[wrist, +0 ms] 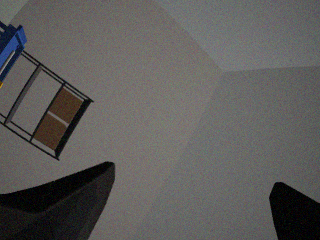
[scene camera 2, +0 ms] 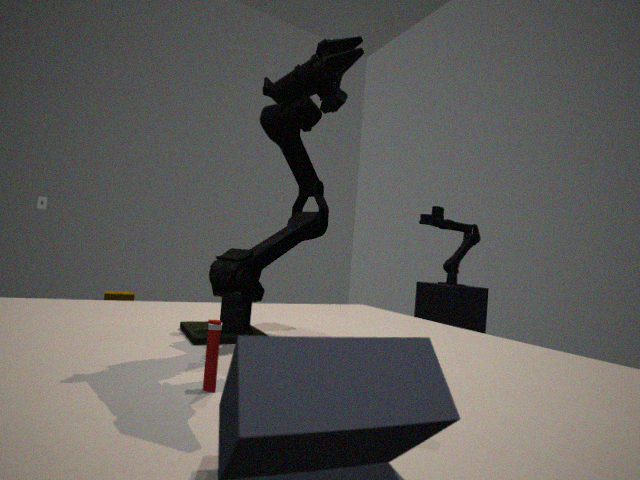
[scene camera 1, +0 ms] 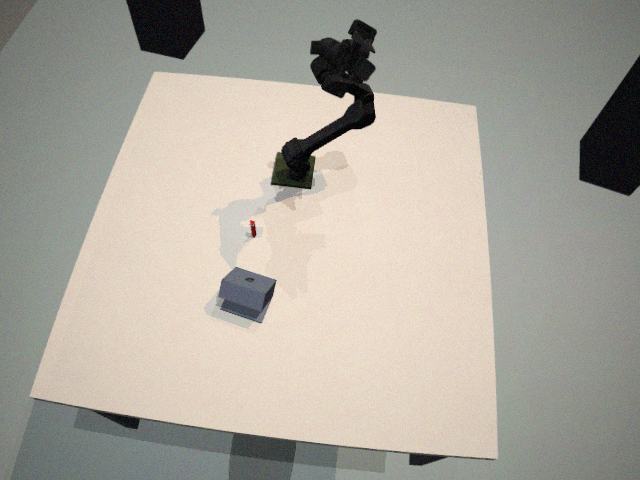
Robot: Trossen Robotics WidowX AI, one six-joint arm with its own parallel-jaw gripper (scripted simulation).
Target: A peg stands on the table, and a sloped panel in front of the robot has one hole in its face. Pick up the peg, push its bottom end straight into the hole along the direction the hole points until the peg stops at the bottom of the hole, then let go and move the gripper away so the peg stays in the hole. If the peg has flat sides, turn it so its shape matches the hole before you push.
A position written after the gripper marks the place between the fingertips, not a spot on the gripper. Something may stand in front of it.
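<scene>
The gripper's open and it's holding nothing: that's the gripper (scene camera 2: 362, 44), which you also get as the gripper (scene camera 1: 365, 68) and, in the wrist view, the gripper (wrist: 197, 184). There's a blue-grey sloped panel (scene camera 2: 288, 400) too, and scene camera 1 also has the panel (scene camera 1: 234, 287).
</scene>
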